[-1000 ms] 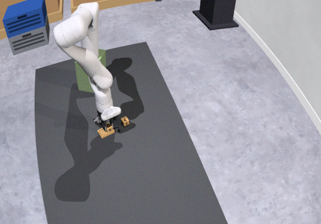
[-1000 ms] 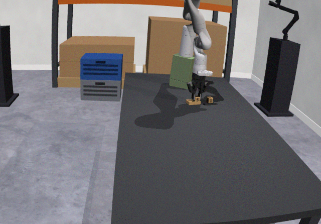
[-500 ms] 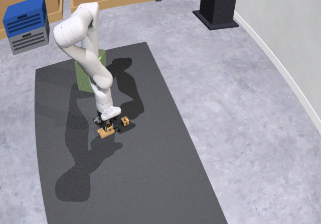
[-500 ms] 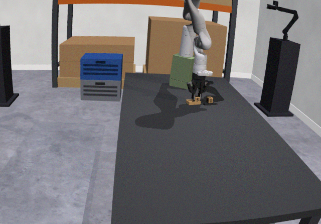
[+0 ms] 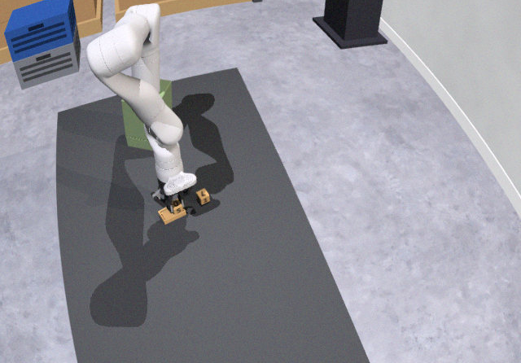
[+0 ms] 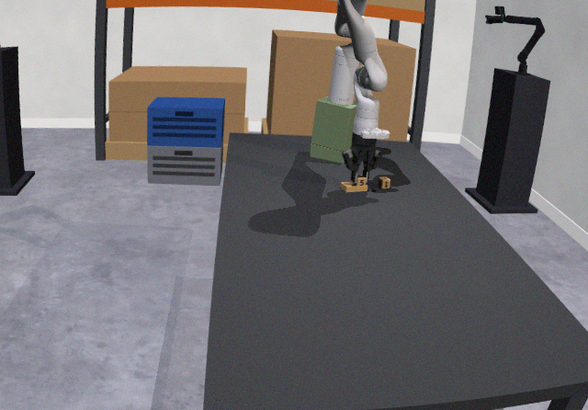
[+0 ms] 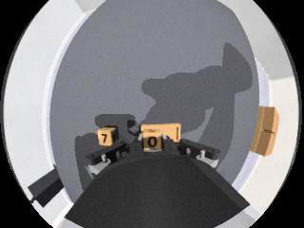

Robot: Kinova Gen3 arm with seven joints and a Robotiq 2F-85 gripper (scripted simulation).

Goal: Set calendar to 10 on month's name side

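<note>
The wooden calendar tray lies 20 mm to the right of my hand and 30 mm below it.
</note>
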